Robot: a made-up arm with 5 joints.
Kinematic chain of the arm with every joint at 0, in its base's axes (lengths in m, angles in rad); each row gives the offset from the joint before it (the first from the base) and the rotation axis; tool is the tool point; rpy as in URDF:
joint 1: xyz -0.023 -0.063 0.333 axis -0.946 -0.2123 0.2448
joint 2: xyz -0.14 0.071 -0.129 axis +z
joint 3: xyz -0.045 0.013 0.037 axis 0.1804 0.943 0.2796
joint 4: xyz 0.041 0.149 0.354 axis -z
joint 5: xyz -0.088 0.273 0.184 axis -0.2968 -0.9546 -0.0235
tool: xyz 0.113 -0.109 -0.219 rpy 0 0 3.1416
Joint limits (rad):
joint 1: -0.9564..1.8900
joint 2: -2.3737..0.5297
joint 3: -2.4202..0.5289
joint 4: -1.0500..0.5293
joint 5: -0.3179..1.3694
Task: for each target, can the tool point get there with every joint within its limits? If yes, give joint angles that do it. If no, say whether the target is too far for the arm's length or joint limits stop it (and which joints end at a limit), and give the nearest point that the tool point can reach.
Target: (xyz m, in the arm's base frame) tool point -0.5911 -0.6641 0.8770
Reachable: no: joint limits stop it (at a limit: joint 2, joint 3, joint 4, joint 5) | nearest point -0.3194 -0.4607 0.6873 | short by 0.389 m
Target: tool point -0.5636 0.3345 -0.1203
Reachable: yes | joints 0.8546 -0.2405 -1.7034 0.1117 1.1557
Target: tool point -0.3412 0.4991 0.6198
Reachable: yes | joints -0.4284 -0.0740 -1.5866 -0.6743 0.6271
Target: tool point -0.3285 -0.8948 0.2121
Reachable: no: joint limits stop it (at a limit: joint 1, joint 2, joint 4, joint 5) | nearest point -0.3916 -0.8253 0.0071 | short by 0.225 m
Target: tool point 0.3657 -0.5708 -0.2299
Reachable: no: joint limits stop it (at a limit: joint 1, joint 3, joint 4, joint 5) | nearest point 0.3091 -0.4813 -0.2502 | short by 0.108 m
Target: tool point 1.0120 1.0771 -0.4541
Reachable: no: too far | nearest point 0.3456 0.4692 -0.0195 | short by 1.001 m
